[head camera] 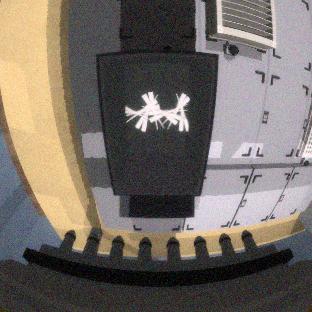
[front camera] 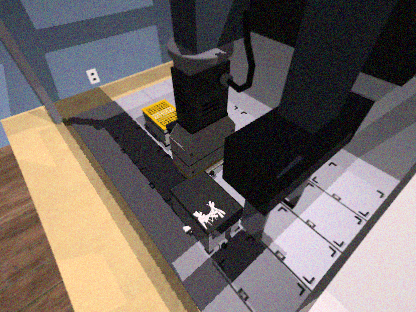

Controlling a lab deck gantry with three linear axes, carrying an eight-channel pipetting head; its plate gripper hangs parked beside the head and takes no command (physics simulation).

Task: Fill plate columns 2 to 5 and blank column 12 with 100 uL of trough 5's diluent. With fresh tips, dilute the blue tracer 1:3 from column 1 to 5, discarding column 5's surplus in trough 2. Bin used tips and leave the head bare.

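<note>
The eight-channel head (front camera: 202, 142) hangs beside and partly over the dark waste bin (front camera: 187, 192) (head camera: 157, 165). Its dark nozzles (head camera: 145, 248) form a row at the bottom of the head view and are bare, with no tips. Loose white used tips (front camera: 210, 214) (head camera: 159, 111) lie in a heap in the bin. The reservoir with troughs (head camera: 246, 21) shows in part at the head view's top right. An edge of the well plate (head camera: 308, 145) shows at the right; its wells' colours cannot be made out. The parked gripper (front camera: 172, 126) is a dark shape beside the head; its fingers cannot be made out.
A yellow tip rack (front camera: 160, 114) stands behind the head in the front view. The large black gantry block (front camera: 270, 155) hides the deck's middle right. A wooden border (front camera: 55, 210) (head camera: 30, 90) runs along the deck's side. A small white piece (front camera: 187, 229) shows beside the bin.
</note>
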